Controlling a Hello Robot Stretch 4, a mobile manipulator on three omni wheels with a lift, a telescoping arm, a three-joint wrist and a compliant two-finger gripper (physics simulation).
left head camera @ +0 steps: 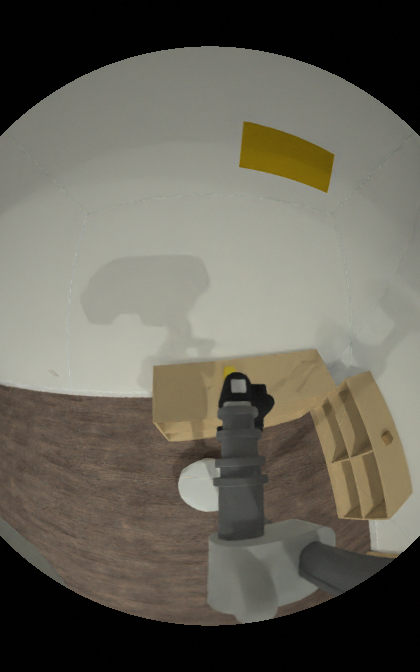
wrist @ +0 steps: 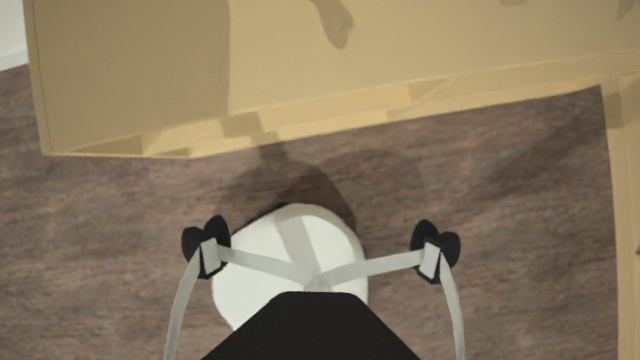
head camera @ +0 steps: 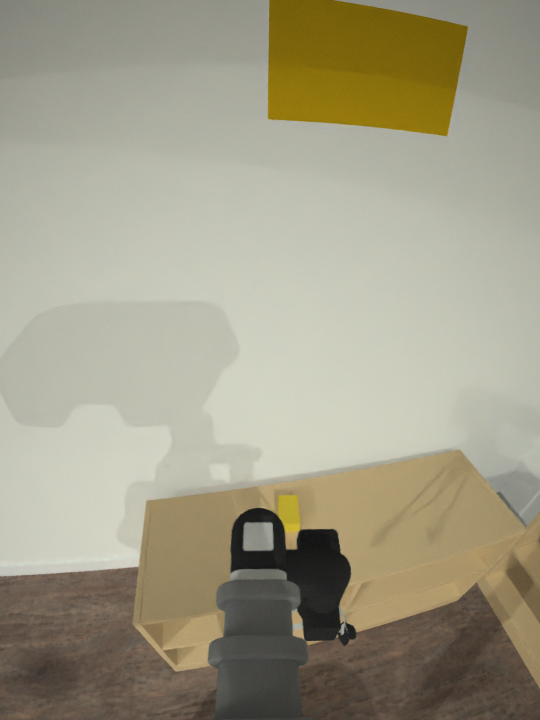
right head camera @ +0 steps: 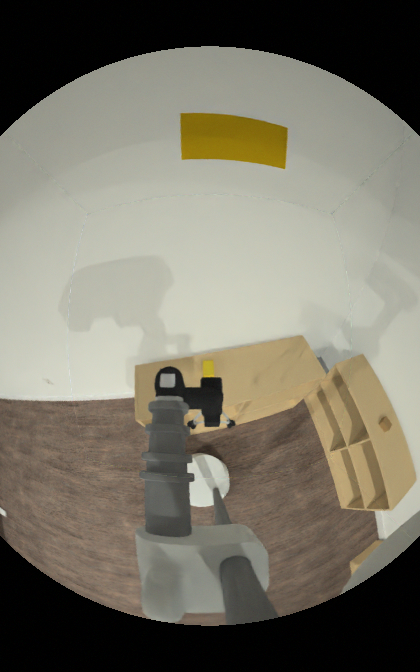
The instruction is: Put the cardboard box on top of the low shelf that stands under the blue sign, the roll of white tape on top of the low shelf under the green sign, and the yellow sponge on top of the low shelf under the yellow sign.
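Places are measured from the robot's base along level axes (x right, y ahead, z up), in metres.
Where they show: gripper, fingertip midpoint: [wrist: 320,239]; robot's base, link origin: [left head camera: 206,483].
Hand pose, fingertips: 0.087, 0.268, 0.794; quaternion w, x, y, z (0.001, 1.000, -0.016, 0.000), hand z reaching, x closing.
Each offset is from my fingertips to the centre of the thing, as dx, dy, dz. Level surfaces: height alone.
The yellow sponge {+0.004, +0.380, -0.189} [head camera: 288,512] [left head camera: 229,371] [right head camera: 208,368] lies on top of the low wooden shelf {dz -0.211} [head camera: 406,523] [left head camera: 285,372] [right head camera: 265,365] [wrist: 125,65] under the yellow sign {+0.129, +0.591, +0.929} [head camera: 363,69] [left head camera: 286,157] [right head camera: 233,141]. My gripper [right head camera: 211,424] [wrist: 320,239] is open and empty. Its fingers point down, in front of this shelf's front edge, with floor below. A small brown box {+1.159, -0.213, -0.186} [left head camera: 387,438] [right head camera: 385,424], apparently the cardboard box, sits on top of the low shelf [left head camera: 397,485] [right head camera: 397,477] at the right; no sign shows above it. The white tape, blue sign and green sign do not show.
A white rounded object [left head camera: 197,487] [right head camera: 210,465] [wrist: 250,295] is low down, below the gripper. The right-hand shelf stands close to the near right corner of the sponge's shelf. Part of another wooden piece [right head camera: 365,557] shows at the lower right. A wall runs behind the sponge's shelf.
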